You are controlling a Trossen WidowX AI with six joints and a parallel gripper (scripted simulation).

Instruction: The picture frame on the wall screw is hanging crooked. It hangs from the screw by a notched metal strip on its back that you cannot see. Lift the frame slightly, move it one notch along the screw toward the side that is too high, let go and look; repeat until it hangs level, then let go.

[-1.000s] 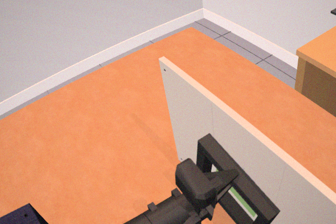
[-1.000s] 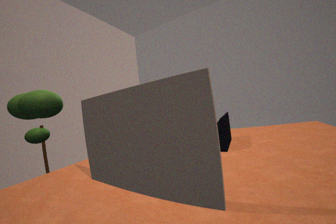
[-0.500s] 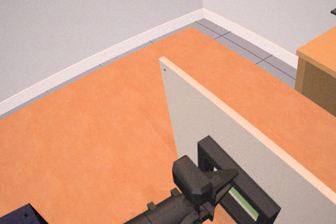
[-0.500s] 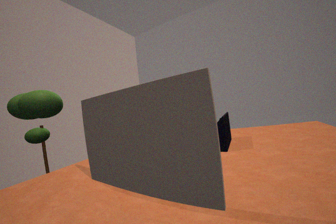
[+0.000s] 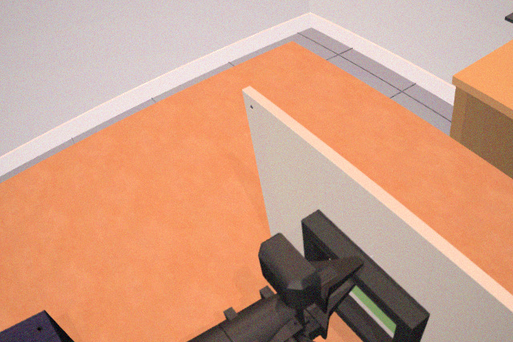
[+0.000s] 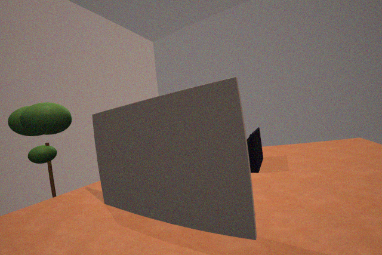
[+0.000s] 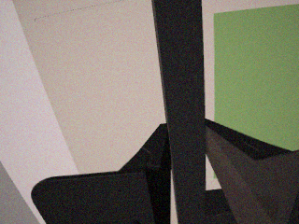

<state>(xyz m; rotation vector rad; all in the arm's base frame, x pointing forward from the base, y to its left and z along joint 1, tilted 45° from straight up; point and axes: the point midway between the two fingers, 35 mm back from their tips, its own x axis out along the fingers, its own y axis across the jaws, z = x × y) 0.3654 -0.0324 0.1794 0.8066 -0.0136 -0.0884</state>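
Now: the picture frame 6 cm below my gripper tip and 1 cm ahead of it. Also, from my gripper tip: wall panel: 6 cm below, 2 cm ahead.
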